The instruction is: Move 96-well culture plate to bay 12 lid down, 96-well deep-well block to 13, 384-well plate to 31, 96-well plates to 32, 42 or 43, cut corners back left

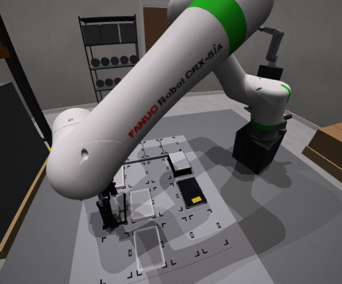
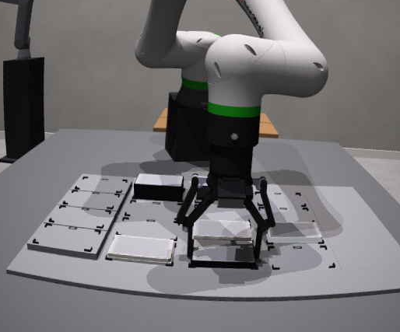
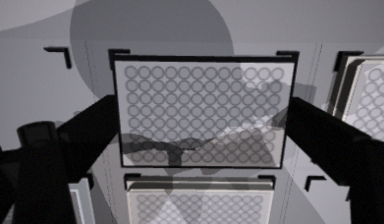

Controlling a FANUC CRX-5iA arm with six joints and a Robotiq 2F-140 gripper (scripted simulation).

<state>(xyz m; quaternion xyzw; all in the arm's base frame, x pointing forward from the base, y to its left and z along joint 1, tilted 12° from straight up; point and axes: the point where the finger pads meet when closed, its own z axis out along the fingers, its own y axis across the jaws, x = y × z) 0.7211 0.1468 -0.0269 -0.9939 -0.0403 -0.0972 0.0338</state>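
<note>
Right now my hand is 1 cm above the black-rimmed 96-well plate. The rest, counted from my hand: 384-well plate (12 cm behind, 15 cm to the left, 1 cm below); then deep-well block (31 cm behind, 19 cm to the right).
</note>
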